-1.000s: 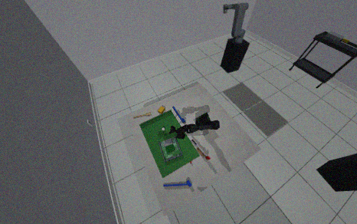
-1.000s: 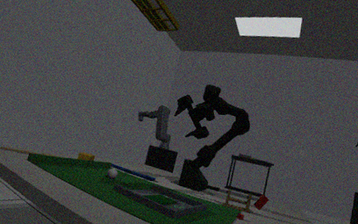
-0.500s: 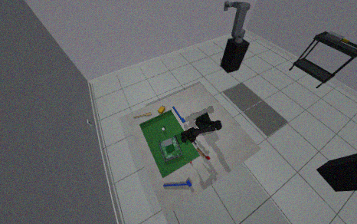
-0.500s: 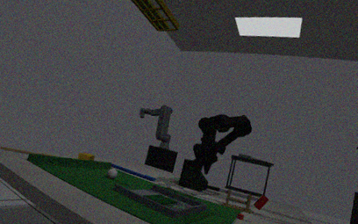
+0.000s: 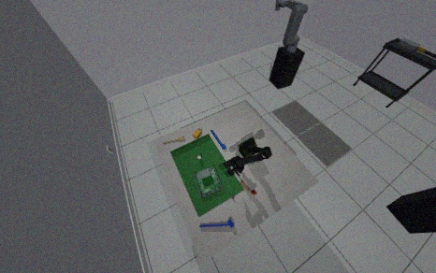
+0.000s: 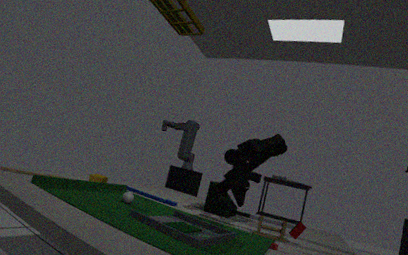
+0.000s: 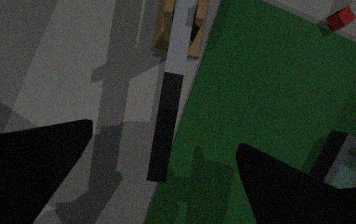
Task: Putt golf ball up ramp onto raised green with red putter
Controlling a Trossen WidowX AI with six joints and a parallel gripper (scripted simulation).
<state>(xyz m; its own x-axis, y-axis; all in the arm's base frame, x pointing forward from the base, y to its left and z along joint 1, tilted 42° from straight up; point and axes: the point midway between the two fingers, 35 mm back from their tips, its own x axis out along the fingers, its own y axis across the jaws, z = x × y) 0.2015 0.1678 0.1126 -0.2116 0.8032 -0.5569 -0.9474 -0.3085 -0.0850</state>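
The red putter lies 40 mm behind my gripper tip, 110 mm to the left of it and 30 mm below it. Round my gripper tip: white golf ball 280 mm ahead, 320 mm to the right, 70 mm below; yellow block 210 mm ahead, 620 mm to the right, 70 mm below; green mat 280 mm ahead, 180 mm to the right, 90 mm below.
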